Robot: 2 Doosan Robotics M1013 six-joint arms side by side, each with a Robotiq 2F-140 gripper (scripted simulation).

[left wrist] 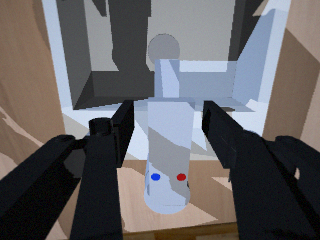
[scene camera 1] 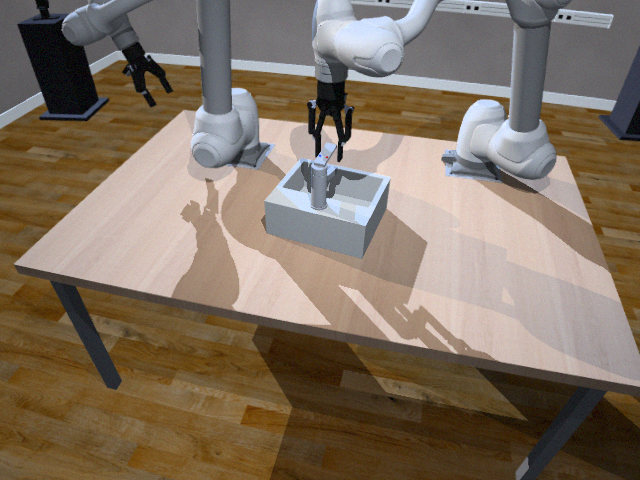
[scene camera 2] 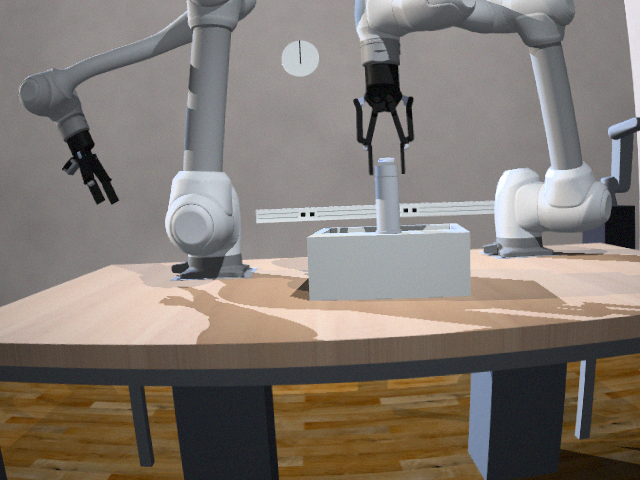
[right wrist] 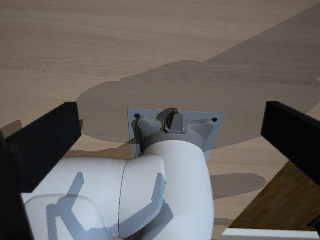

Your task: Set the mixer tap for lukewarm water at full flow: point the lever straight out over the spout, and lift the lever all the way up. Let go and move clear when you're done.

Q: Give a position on a grey sink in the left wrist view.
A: At 99, 60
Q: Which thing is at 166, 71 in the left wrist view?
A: A mixer tap.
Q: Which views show my left gripper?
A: The left wrist view, scene camera 1 and scene camera 2 only.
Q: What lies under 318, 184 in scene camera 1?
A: A mixer tap.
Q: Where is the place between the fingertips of my left gripper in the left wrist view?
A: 168, 114
